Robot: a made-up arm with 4 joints.
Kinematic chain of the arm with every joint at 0, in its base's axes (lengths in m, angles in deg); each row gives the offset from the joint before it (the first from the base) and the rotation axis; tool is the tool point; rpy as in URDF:
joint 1: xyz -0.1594 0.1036 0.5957 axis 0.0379 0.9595 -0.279
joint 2: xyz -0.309 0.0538 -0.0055 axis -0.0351 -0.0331 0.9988
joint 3: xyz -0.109 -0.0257 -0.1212 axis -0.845 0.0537 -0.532
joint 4: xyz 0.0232 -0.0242 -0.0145 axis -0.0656 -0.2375 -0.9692
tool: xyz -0.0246 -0.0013 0.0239 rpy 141.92 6 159.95
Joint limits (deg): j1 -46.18..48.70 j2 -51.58..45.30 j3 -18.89..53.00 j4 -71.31..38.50
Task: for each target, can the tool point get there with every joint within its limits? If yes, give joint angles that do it. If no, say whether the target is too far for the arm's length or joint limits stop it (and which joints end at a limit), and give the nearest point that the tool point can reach.
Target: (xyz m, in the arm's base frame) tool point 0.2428 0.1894 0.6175
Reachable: no: joint limits stop it (at a limit: joint 1, joint 2, joint 3, joint 4) | nearest point -0.2790 -0.0063 0.2973 | short by 0.643 m
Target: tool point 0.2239 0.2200 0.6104
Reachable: no: joint limits stop it (at a limit: joint 1, joint 2, joint 3, joint 4) | nearest point -0.2790 -0.0063 0.2973 | short by 0.634 m
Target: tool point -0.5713 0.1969 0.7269
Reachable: yes | joints 34.61 -9.79 -9.09 -1.68
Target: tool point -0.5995 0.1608 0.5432
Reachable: yes | joints 5.81 -17.41 42.68 -25.66
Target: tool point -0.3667 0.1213 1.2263
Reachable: no: too far | nearest point -0.4946 0.2066 0.8418 | short by 0.414 m
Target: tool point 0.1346 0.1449 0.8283
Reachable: no: joint limits stop it (at a limit: joint 1, joint 2, joint 3, joint 4) | nearest point -0.4574 0.1223 0.7895 | short by 0.594 m
